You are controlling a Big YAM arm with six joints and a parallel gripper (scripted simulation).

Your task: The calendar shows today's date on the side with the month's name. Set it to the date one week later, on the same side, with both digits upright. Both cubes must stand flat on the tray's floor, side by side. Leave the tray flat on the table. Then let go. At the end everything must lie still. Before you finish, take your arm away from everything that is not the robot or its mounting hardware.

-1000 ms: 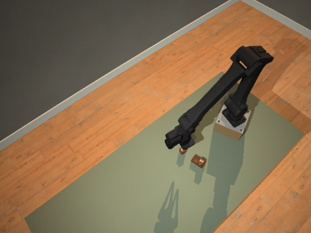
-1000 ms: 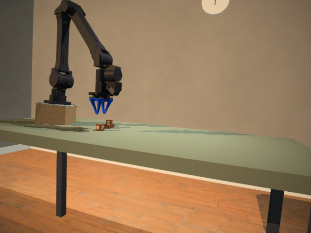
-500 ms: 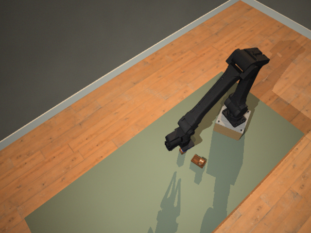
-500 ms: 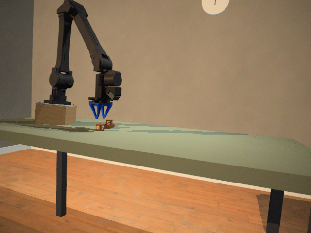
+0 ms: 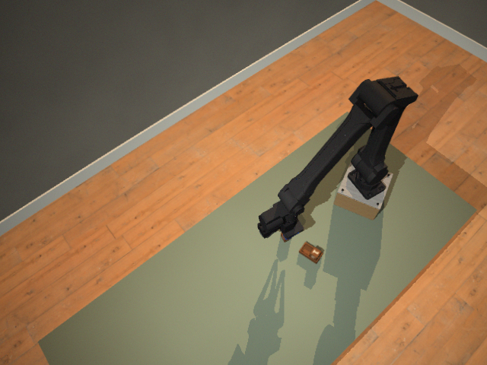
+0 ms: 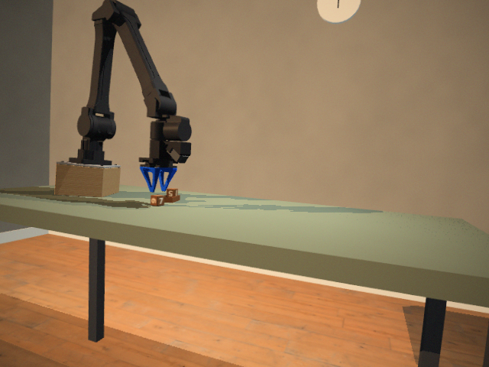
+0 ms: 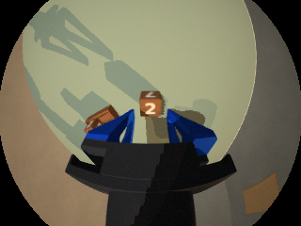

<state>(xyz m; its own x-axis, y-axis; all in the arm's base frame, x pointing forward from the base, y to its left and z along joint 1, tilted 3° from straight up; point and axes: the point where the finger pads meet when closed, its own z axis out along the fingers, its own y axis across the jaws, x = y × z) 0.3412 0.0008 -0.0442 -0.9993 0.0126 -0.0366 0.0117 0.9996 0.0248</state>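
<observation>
The brown digit cube lies 3 cm below my hand. The rest, counted from my hand: brown tray (10 cm to the left, 4 cm below, 4 cm behind).
</observation>
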